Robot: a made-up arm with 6 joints.
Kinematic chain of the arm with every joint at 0, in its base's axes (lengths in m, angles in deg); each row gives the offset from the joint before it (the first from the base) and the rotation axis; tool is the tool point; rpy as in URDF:
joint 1: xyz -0.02 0 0.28 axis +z
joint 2: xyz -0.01 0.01 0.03 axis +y
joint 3: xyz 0.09 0 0.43 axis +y
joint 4: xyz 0.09 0 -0.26 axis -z
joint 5: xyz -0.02 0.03 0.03 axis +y
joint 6: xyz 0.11 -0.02 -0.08 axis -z
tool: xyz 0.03 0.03 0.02 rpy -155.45 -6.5 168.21
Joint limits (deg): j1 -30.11..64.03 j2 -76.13..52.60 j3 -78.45..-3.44 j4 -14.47..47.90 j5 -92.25..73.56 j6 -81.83..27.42
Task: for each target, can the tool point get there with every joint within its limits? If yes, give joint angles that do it. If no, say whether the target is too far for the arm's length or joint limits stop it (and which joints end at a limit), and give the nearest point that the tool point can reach.
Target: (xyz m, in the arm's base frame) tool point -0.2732 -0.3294 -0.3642
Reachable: no: joint limits stop it (at a limit: joint 1, joint 2, joint 3, joint 4, joint 6) | nearest point 0.1536 -0.1394 0.1445 | short by 0.691 m
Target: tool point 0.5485 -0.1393 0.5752
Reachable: yes | joints -17.53 28.51 -68.83 13.09 -19.74 -62.17
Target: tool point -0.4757 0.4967 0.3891
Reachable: no: joint limits stop it (at a limit: joint 1, joint 2, joint 3, joint 4, joint 5) | nearest point -0.4088 0.2791 0.6222 | short by 0.326 m
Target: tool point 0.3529 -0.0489 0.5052
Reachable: yes | joints -14.52 13.46 -14.25 8.94 -42.69 -55.32
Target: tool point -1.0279 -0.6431 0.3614
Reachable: no: too far | nearest point -0.4579 -0.2794 0.6697 | short by 0.743 m
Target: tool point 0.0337 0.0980 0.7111
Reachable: yes | joints 36.94 -41.92 -18.88 9.56 -5.88 -62.12
